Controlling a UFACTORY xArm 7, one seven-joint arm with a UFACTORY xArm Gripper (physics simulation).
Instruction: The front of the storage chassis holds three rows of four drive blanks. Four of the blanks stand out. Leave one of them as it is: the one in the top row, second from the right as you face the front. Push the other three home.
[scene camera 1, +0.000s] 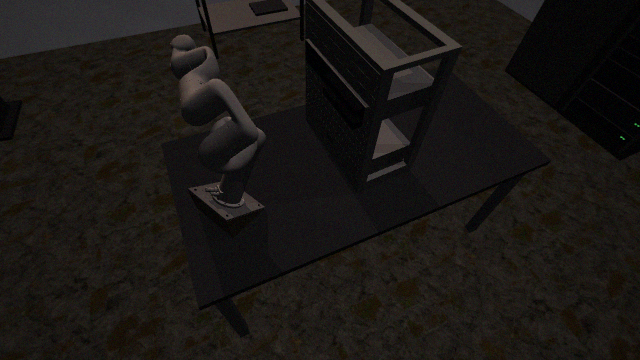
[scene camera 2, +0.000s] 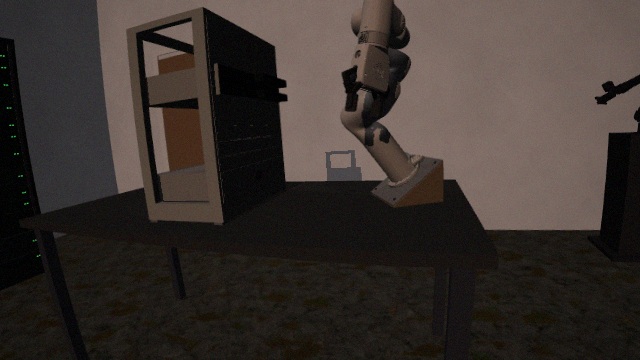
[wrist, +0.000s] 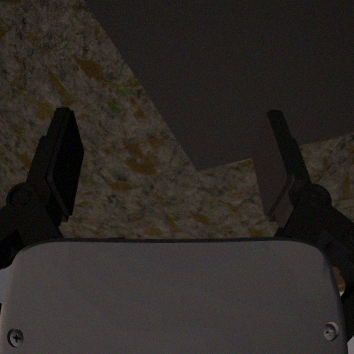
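Seen in the pictures: gripper, between the fingertips: (scene camera 2: 363, 114) (wrist: 168, 128); arm's base, origin of its link: (scene camera 1: 227, 199) (scene camera 2: 404, 175).
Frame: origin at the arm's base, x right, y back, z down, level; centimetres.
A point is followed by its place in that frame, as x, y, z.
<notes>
The storage chassis (scene camera 1: 332, 82) @(-9.5, -45.0, -38.3) (scene camera 2: 235, 82) @(-28.7, -45.5, -34.0) is a dark band across the upper front of a rack (scene camera 1: 422, 57) @(6.5, -66.1, -54.0) (scene camera 2: 211, 150) @(-41.1, -46.6, -14.2). Its front faces the arm. In the second scene view, two short dark pieces (scene camera 2: 282, 83) @(2.1, -46.2, -36.7) (scene camera 2: 283, 97) @(2.0, -46.2, -31.1) stick out at the far end of the band. The single blanks and their rows are too dark to tell apart. My gripper (scene camera 2: 364, 106) @(-33.9, -4.6, -20.5) (wrist: 168, 128) @(-33.9, -4.6, -20.5) is open and empty. It points down, well apart from the chassis front, between the rack and the arm's base. It is hidden by the arm in the first scene view.
The rack stands on a dark table (scene camera 1: 320, 215) @(14.2, -33.9, 7.8) (scene camera 2: 350, 225) @(-33.4, -9.6, 7.7) (wrist: 225, 75) @(-35.5, 7.2, 7.7), whose corner shows below the fingers in the wrist view. The arm's wedge base (scene camera 1: 250, 206) @(4.0, -7.6, 3.2) (scene camera 2: 427, 187) @(-8.4, 8.4, 2.5) stands on the same table. A dark cabinet with green lights (scene camera 1: 600, 85) (scene camera 2: 15, 165) stands beyond the table.
</notes>
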